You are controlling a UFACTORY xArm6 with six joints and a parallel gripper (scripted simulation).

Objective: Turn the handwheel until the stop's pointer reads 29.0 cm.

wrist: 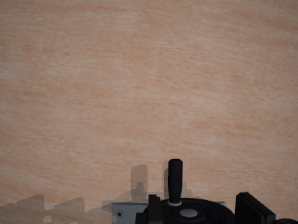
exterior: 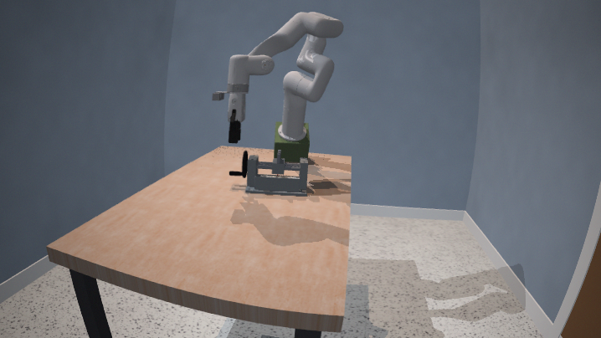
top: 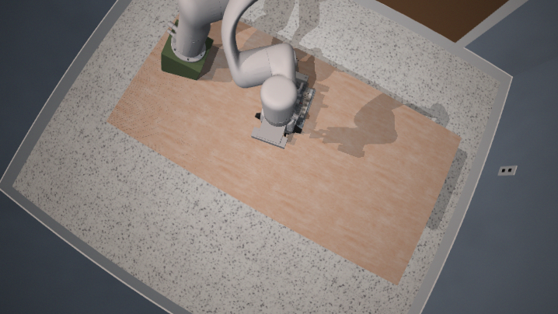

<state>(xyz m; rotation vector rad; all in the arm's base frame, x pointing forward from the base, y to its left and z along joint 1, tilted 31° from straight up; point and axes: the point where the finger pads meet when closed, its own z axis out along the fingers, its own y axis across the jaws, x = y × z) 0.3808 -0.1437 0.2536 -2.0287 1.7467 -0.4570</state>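
The black handwheel lies 10 mm behind my hand, 20 mm to the left of it and 120 mm below it. From my hand the other things lie so: stop carriage (30 mm behind, 150 mm to the left, 80 mm below); then crank handle (10 mm to the left, 130 mm below).
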